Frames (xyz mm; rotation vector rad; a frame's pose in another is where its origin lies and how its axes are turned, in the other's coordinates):
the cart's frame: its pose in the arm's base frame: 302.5 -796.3 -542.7 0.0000 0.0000 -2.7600
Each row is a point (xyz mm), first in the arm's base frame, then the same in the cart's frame.
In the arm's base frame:
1: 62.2 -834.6 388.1
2: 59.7 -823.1 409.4
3: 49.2 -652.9 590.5
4: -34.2 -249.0 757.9
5: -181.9 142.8 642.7
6: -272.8 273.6 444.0
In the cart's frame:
1: 237.3 -53.9 930.8
2: 235.3 -65.5 952.1
3: 181.7 -227.4 1133.2
4: 108.7 -633.3 1300.6
5: 99.8 -1051.9 1185.4
6: 135.5 -1207.2 986.7

